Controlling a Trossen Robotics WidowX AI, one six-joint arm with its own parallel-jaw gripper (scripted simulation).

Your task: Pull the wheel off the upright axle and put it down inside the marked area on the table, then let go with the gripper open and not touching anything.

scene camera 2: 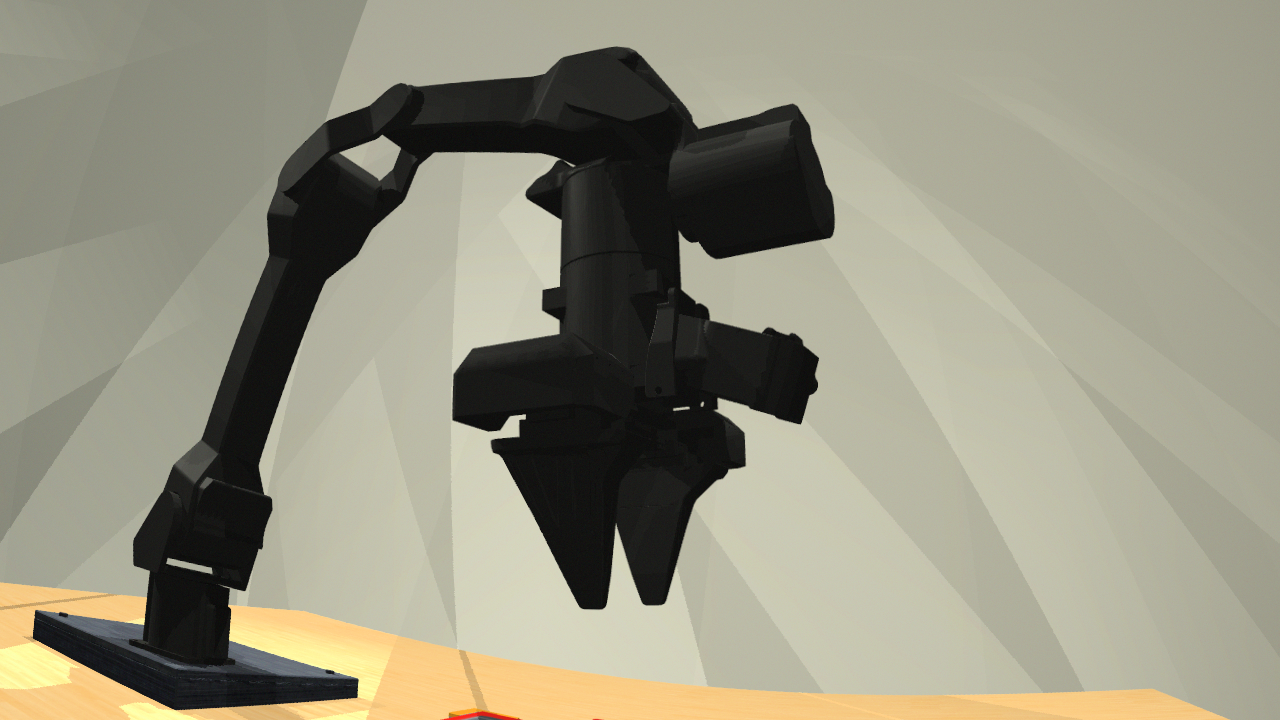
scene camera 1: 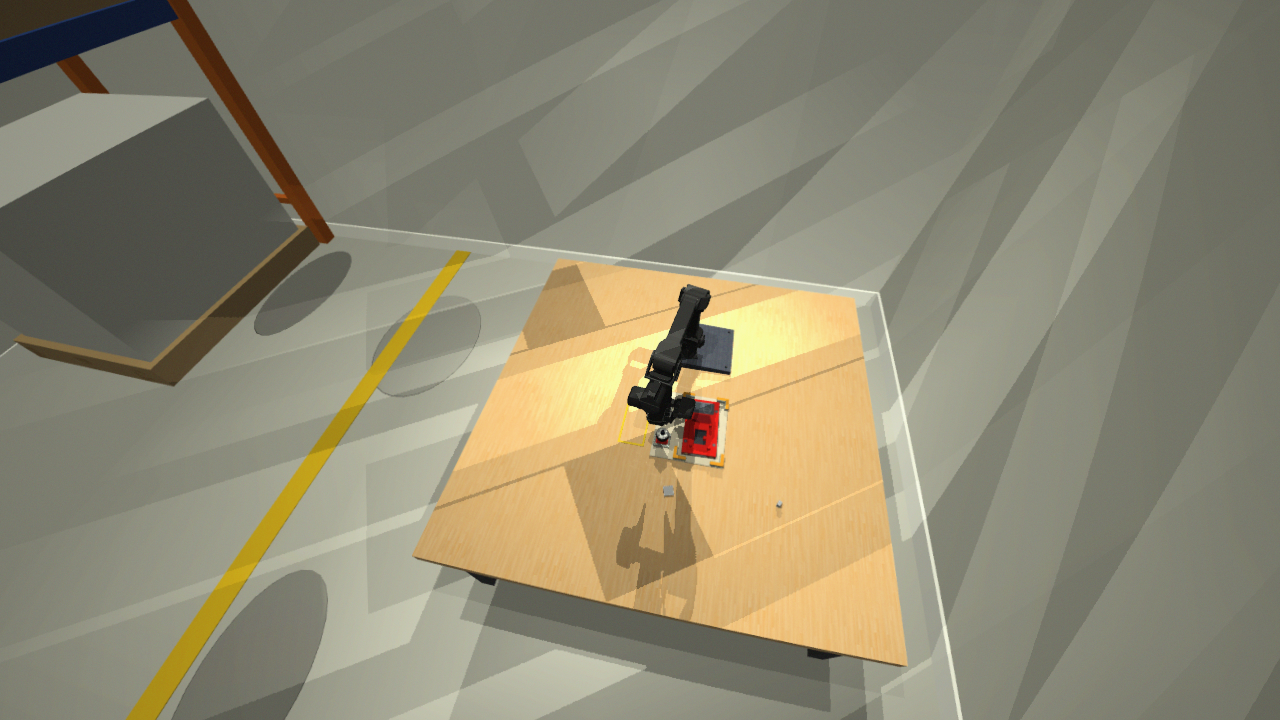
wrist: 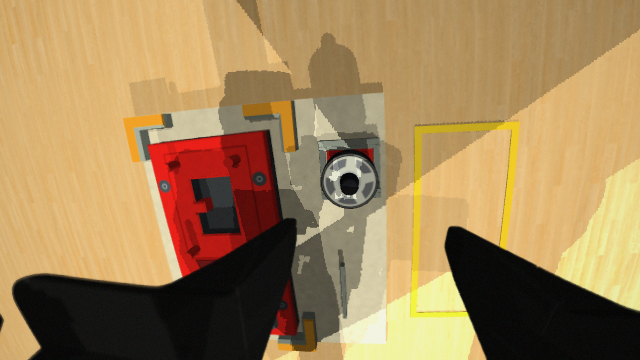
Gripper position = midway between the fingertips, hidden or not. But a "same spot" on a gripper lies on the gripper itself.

my gripper: scene camera 2; scene camera 1; wrist 370, 232
same spot on my gripper: [scene camera 1: 683, 408] = [scene camera 2: 716, 412]
